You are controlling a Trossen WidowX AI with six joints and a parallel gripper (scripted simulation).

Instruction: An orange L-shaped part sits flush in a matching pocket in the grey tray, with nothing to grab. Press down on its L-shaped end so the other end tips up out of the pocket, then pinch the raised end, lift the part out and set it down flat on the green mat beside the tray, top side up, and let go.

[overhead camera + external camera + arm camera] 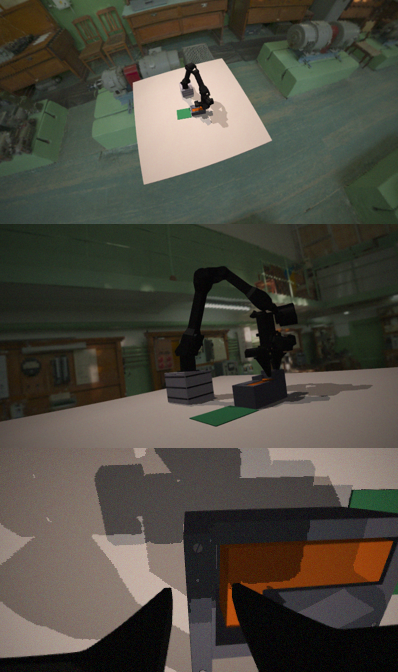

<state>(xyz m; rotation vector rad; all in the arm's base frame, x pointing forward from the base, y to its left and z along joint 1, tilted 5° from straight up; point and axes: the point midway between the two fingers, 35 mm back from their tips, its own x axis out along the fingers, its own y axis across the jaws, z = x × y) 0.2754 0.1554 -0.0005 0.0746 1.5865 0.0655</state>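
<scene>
Now: the orange L-shaped part 60 mm to the right of my gripper tip, 20 mm below it and 10 mm behind it. The rest, counted from my gripper tip: green mat: 220 mm to the right, 80 mm below, 10 mm behind.
</scene>
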